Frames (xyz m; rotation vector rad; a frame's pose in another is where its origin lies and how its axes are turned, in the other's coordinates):
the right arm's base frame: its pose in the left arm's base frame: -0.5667 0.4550 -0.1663 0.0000 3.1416 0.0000
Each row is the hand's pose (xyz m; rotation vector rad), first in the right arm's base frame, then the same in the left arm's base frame.
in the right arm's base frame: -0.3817 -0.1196 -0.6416 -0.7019 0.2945 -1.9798
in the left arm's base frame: -0.1850 0.3354 0.4753 2.3785 -1.4262 -0.8433
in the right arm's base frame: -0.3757 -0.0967 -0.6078 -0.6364 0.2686 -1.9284
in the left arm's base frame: -0.1910 0.3583 0.4415 2.3609 -1.5259 -0.7791
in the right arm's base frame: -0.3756 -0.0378 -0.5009 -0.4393 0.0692 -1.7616
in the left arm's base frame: -0.1911 0.4172 0.3346 2.3570 -1.8959 -0.5878
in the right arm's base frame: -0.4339 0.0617 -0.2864 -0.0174 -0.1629 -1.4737
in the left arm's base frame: -0.1328 0.5167 0.1201 -2.0144 2.2136 0.0238
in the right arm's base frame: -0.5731 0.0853 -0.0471 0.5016 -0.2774 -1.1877
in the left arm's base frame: 0.0064 0.5403 -0.1192 -1.6041 2.2979 -0.6775
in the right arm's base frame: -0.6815 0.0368 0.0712 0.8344 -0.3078 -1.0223
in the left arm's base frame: 0.1148 0.4918 -0.2375 -1.3645 2.2480 -1.1137
